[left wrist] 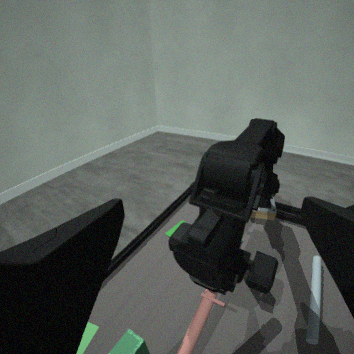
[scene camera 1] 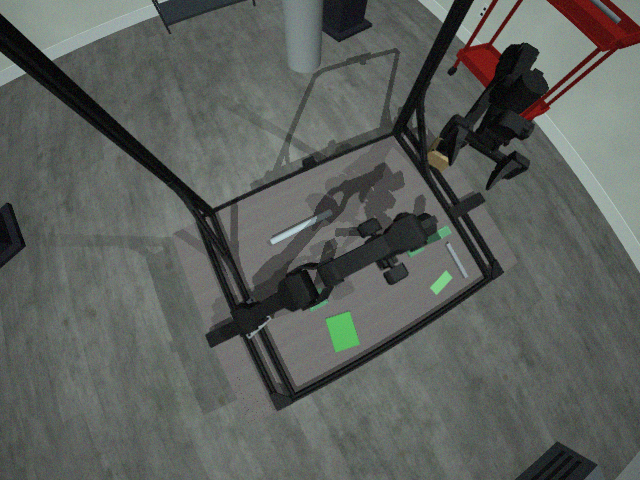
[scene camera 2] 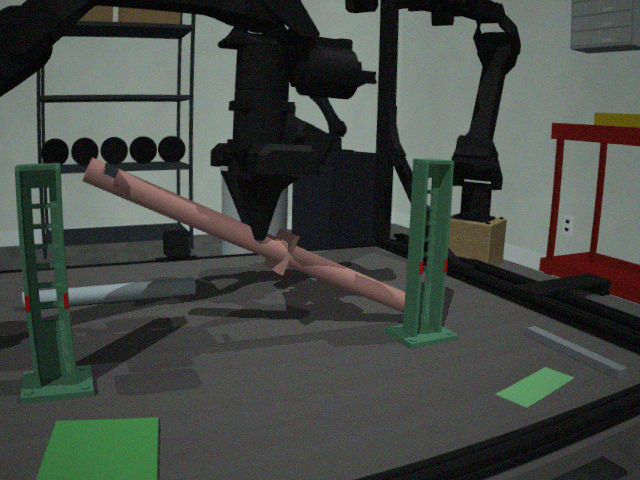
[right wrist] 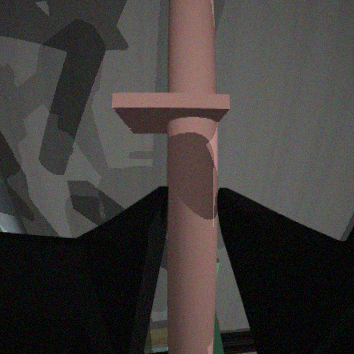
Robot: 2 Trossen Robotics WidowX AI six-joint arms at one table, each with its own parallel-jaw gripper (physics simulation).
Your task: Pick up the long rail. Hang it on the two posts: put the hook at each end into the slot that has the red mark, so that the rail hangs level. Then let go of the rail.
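Where they show: left gripper, fingertip midpoint: (left wrist: pixel 213 206) (scene camera 1: pixel 469 177); right gripper, fingertip midpoint: (scene camera 2: pixel 255 238) (right wrist: pixel 192 195); left arm's base, link origin: (scene camera 1: pixel 444 148) (scene camera 2: pixel 474 218); right arm's base, link origin: (left wrist: pixel 261 202) (scene camera 1: pixel 250 317).
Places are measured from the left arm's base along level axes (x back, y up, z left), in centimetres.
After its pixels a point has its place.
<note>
The long pink rail (scene camera 2: pixel 175 206) @(x -65.4, y 8.1, z -7.3 cm) (left wrist: pixel 197 325) @(x -49.1, y 1.0, z -0.3 cm) (right wrist: pixel 192 280) @(x -59.6, y 6.6, z -5.7 cm) is in the air, steeply tilted, its upper end at the left in scene camera 2. Its lower end passes behind the right-hand green post (scene camera 2: pixel 415 232) @(x -42.9, y 4.4, z 8.0 cm); contact cannot be told. My right gripper (scene camera 2: pixel 260 238) @(x -57.0, y 4.1, z -4.1 cm) (right wrist: pixel 192 195) @(x -57.0, y 4.1, z -4.1 cm) is shut on the rail beside its flat collar. The other green post (scene camera 2: pixel 59 258) @(x -76.2, y 4.0, z -11.9 cm) stands at the left, with a red mark (scene camera 2: pixel 66 300) @(x -77.0, y 0.5, z -9.7 cm) low on it; the right-hand post also has a red mark (scene camera 2: pixel 421 267) @(x -43.4, y 0.5, z 9.3 cm). My left gripper (scene camera 1: pixel 469 175) @(x -40.7, y 35.1, z 0.1 cm) is wide open and empty, away from the rail. Hooks cannot be made out.
A pale grey rod (scene camera 1: pixel 292 232) @(x -62.7, y -6.4, z -32.1 cm) (scene camera 2: pixel 155 290) @(x -53.6, y -7.3, z -26.7 cm) (left wrist: pixel 315 300) @(x -56.3, y -6.2, z -29.2 cm) lies behind the posts. A thin grey bar (scene camera 1: pixel 456 259) @(x -36.0, y -7.7, z 26.4 cm) (scene camera 2: pixel 576 351) @(x -37.3, y -7.8, z 27.5 cm) and a small green patch (scene camera 1: pixel 440 282) @(x -47.3, y -8.7, z 25.0 cm) (scene camera 2: pixel 535 386) @(x -47.4, y -8.7, z 25.2 cm) lie at the right. A larger green patch (scene camera 1: pixel 342 331) @(x -82.1, y -8.4, z 2.0 cm) (scene camera 2: pixel 103 449) @(x -81.2, y -8.4, z 1.3 cm) lies in front. Black frame bars edge the table.
</note>
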